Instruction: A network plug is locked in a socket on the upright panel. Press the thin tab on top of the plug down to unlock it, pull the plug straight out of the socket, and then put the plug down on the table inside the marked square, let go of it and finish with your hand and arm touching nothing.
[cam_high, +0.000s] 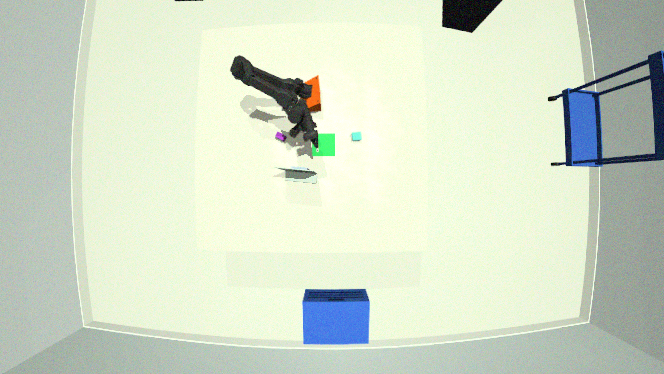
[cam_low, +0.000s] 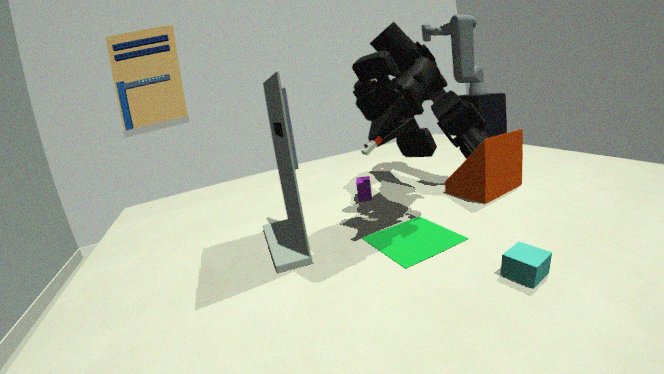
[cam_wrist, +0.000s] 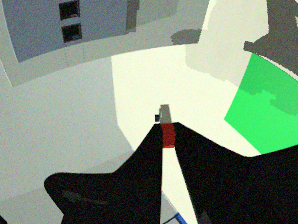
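My gripper tip is now 15 cm above the green marked square, 4 cm past it and 2 cm to the right of it. The rest, counted from my gripper tip: network plug: 1 cm ahead; then grey upright panel: 12 cm ahead, 7 cm to the right, 3 cm below.
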